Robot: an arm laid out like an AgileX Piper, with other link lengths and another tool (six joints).
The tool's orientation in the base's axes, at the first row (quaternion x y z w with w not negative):
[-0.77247 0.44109 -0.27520 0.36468]
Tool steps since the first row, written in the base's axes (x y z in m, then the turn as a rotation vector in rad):
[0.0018 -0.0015 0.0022 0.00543 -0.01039 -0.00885]
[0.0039 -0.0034 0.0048 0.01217 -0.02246 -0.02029]
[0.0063 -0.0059 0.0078 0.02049 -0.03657 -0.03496]
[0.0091 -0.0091 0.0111 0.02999 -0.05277 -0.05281]
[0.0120 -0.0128 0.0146 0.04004 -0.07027 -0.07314]
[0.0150 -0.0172 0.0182 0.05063 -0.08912 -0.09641]
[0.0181 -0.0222 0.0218 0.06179 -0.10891 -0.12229]
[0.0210 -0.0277 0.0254 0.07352 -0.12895 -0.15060]
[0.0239 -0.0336 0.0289 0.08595 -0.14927 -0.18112]
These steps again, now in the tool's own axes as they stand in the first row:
[0.0024 -0.0021 -0.0004 0.01074 0.00811 0.00588]
[0.0053 -0.0046 -0.0010 0.02331 0.01825 0.01371]
[0.0089 -0.0073 -0.0017 0.03806 0.03095 0.02394]
[0.0134 -0.0102 -0.0026 0.05487 0.04636 0.03624]
[0.0183 -0.0131 -0.0036 0.07282 0.06395 0.04998]
[0.0239 -0.0160 -0.0049 0.09191 0.08412 0.06540]
[0.0302 -0.0186 -0.0063 0.11181 0.10645 0.08247]
[0.0367 -0.0210 -0.0080 0.13195 0.13054 0.10130]
[0.0436 -0.0232 -0.0098 0.15243 0.15618 0.12184]

